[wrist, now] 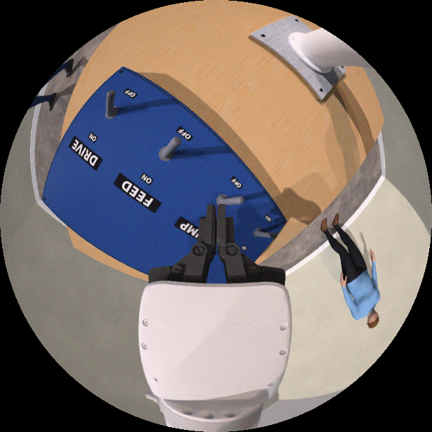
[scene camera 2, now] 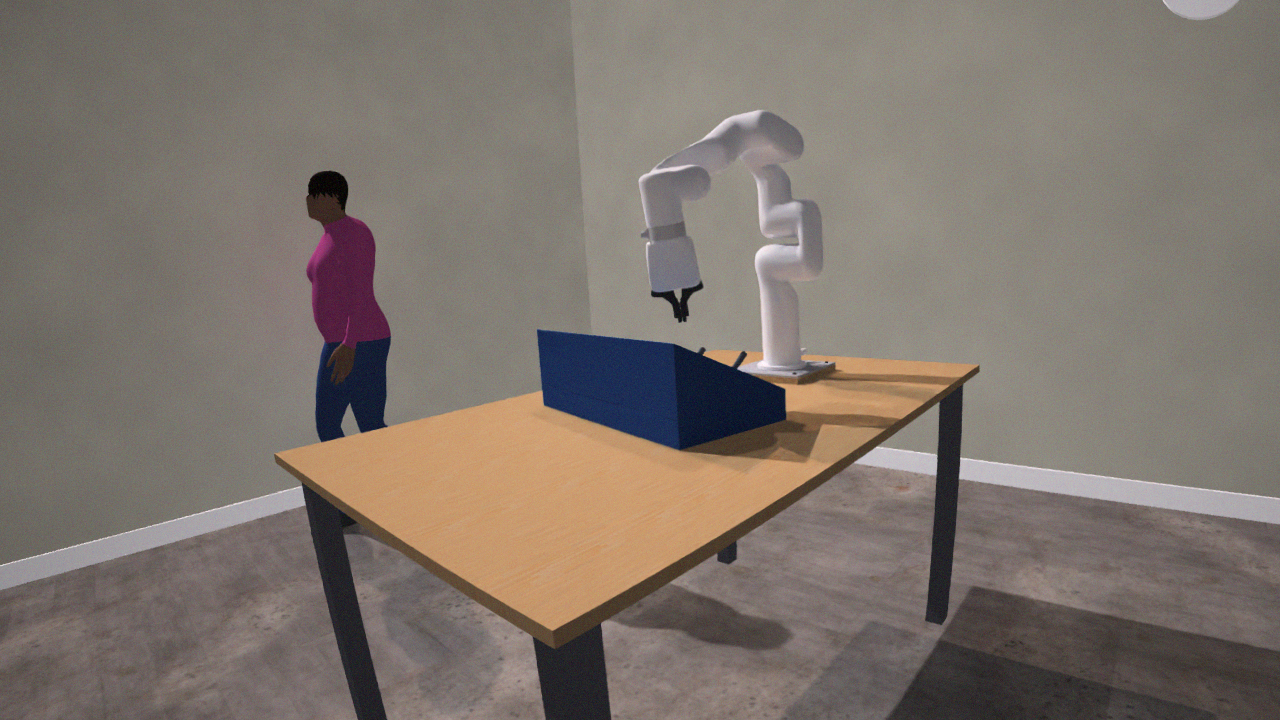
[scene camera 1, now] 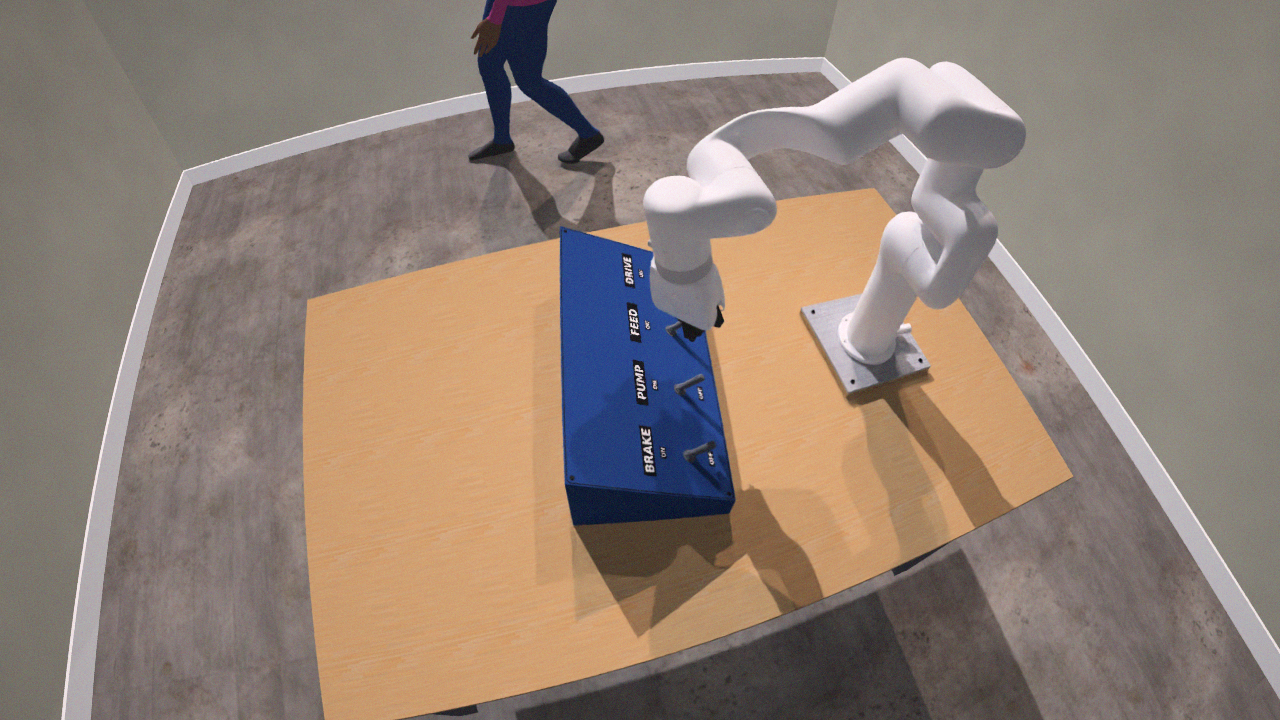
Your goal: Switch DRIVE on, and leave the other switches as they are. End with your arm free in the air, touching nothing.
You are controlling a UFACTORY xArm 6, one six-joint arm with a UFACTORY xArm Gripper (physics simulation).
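Places are measured from the arm's base along level axes (x ahead, y left, z up), in metres.
Pixels of known places: gripper, fingertip midpoint: [scene camera 2: 682,320] [scene camera 1: 694,332]; arm's base, origin of the base link: [scene camera 2: 782,366] [scene camera 1: 866,339].
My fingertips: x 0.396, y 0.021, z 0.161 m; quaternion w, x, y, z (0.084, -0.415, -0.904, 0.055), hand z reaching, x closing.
For each thing: its middle in the pictures, then the offset to it from my fingertips. Level surfaces: height alone.
- blue switch panel, body centre: [scene camera 1: 632,371] [scene camera 2: 646,383] 0.087 m ahead, 0.029 m right, 0.120 m down
- DRIVE label, body centre: [scene camera 1: 628,270] 0.052 m ahead, 0.206 m right, 0.061 m down
- FEED lever, body centre: [scene camera 1: 681,323] 0.009 m back, 0.074 m right, 0.071 m down
- PUMP lever, body centre: [scene camera 1: 691,382] 0.010 m ahead, 0.044 m left, 0.071 m down
- BRAKE lever, body centre: [scene camera 1: 701,449] [scene camera 2: 738,361] 0.030 m ahead, 0.163 m left, 0.071 m down
- wooden table, its level: 0.182 m down
The blue switch panel [scene camera 1: 590,358] [scene camera 2: 608,385] [wrist: 90,200] carries a row of grey levers. The DRIVE lever [wrist: 111,104] leans to its OFF side in the wrist view; in scene camera 1 the arm hides it beside the DRIVE label [scene camera 1: 628,270]. The FEED lever [scene camera 1: 675,328] [wrist: 170,149], the PUMP lever [scene camera 1: 689,385] [wrist: 231,200] and the BRAKE lever [scene camera 1: 699,450] [wrist: 264,233] also lean to OFF. My gripper [scene camera 1: 691,334] [scene camera 2: 682,318] [wrist: 216,213] is shut and empty, pointing down in the air above the panel, apart from it.
The panel stands on a wooden table [scene camera 1: 420,429] [scene camera 2: 501,501] [wrist: 200,55]. The arm's metal base plate [scene camera 1: 827,326] [wrist: 275,40] is on the OFF side of the panel. A person in a pink top [scene camera 2: 344,277] is beyond the table; another in a blue top [wrist: 361,295] shows in the wrist view.
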